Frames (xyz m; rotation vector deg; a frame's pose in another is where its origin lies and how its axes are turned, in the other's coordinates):
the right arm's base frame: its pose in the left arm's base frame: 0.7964 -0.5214 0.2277 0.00 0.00 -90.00
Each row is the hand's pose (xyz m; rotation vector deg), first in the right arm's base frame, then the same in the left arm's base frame.
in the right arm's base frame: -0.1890 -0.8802 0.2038 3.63 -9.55 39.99
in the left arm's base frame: -0.0838 -0.3324 0.4315 -4.23 -9.43 -49.78
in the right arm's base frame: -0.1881 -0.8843 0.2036 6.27 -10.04 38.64
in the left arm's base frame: -0.0879 -0.3333 0.4313 -2.70 -11.70 -51.04
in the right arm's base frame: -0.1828 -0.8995 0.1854 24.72 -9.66 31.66
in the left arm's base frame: -0.1031 -0.3386 0.4131 10.96 -25.03 -56.73
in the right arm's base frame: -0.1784 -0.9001 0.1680 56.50 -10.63 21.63
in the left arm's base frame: -0.1037 -0.3430 0.3957 33.96 -49.70 -60.54
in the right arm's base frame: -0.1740 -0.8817 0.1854 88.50 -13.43 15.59
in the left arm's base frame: -0.0853 -0.3474 0.4131 55.68 -75.60 -54.82
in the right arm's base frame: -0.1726 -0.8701 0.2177 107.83 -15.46 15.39
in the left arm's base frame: -0.0737 -0.3488 0.4454 67.79 -90.48 -45.23
